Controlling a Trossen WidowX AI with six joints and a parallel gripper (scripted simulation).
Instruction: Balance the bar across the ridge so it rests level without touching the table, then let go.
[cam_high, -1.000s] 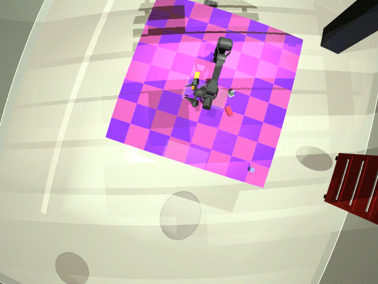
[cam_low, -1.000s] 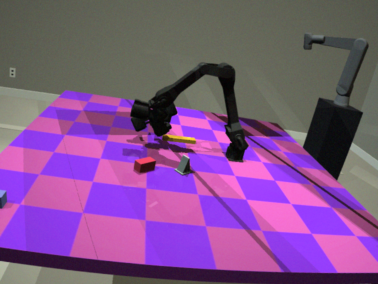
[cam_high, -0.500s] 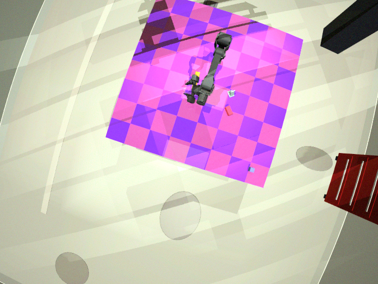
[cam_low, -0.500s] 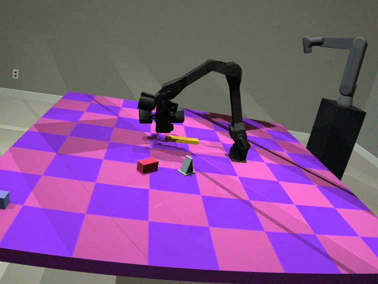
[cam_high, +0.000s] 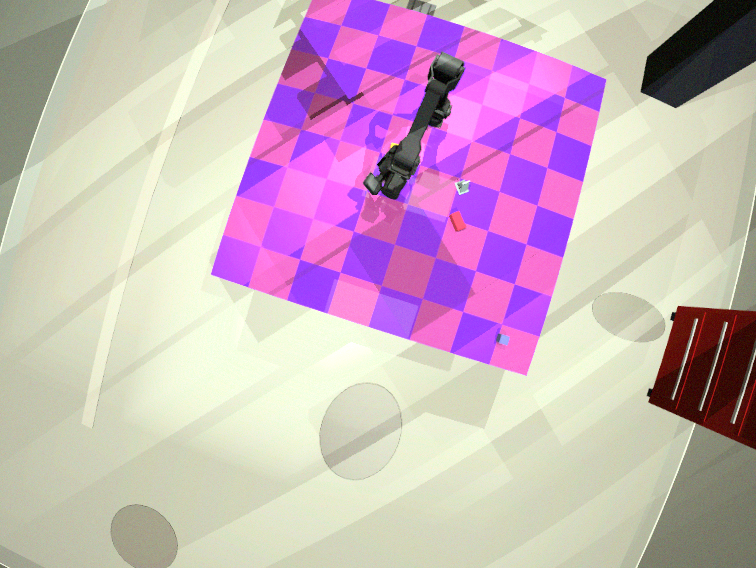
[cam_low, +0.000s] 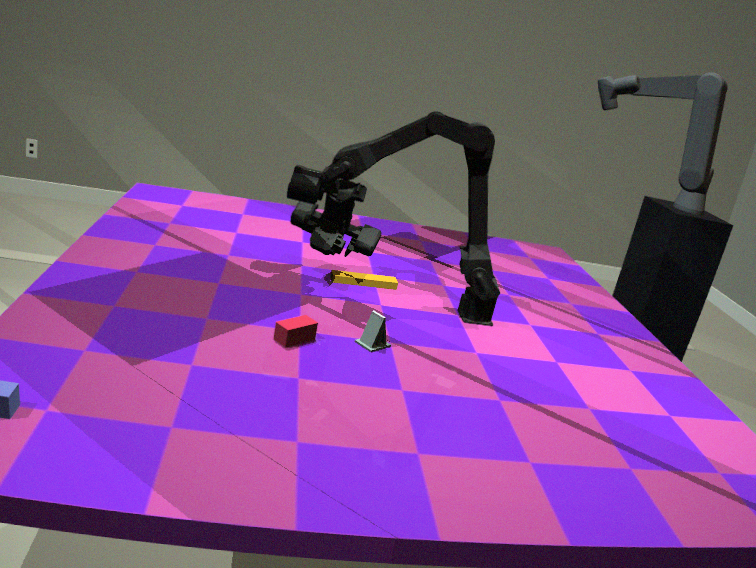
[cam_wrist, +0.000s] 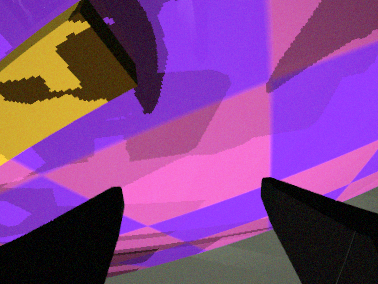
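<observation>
My gripper tip is now 8 cm past the yellow bar, 5 cm to the right of it and 4 cm above it. From my gripper tip the other things lie so: red block 7 cm ahead, 36 cm to the left, 3 cm below; then blue cube 44 cm ahead, 66 cm to the left, 3 cm below.
</observation>
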